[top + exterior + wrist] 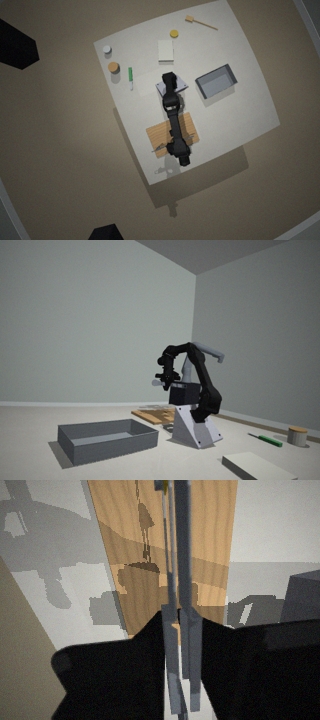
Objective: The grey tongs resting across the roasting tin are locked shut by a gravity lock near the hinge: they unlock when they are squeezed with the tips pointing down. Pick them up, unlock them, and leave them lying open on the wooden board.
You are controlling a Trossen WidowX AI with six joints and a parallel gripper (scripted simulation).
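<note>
Now: gripper tip 3 cm to the right of the wooden board and 15 cm above it. Round my gripper tip: white slab 19 cm ahead, 68 cm to the left, 14 cm below; then yellow disc 32 cm ahead, 80 cm to the left, 15 cm below; then roasting tin 48 cm ahead, 29 cm to the left, 13 cm below.
</note>
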